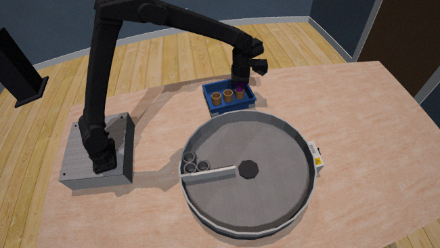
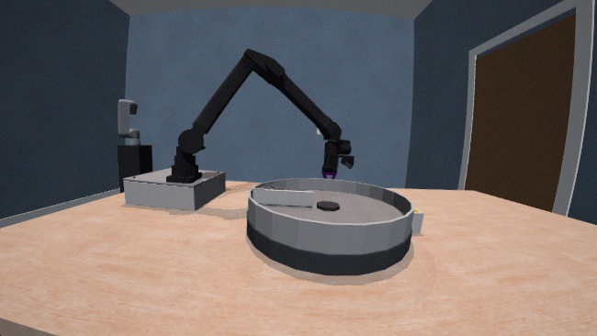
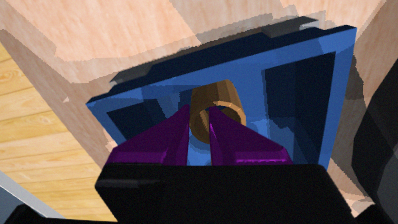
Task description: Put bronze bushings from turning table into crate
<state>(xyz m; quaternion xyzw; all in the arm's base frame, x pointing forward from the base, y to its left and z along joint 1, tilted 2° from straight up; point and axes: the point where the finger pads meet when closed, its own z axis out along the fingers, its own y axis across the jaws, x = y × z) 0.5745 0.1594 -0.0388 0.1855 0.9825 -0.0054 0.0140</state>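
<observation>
Now: hand 60 mm past the blue crate, 10 mm to the left of it and 10 mm above it. Round my hand: turning table 360 mm to the right, 130 mm behind, 20 mm above.
</observation>
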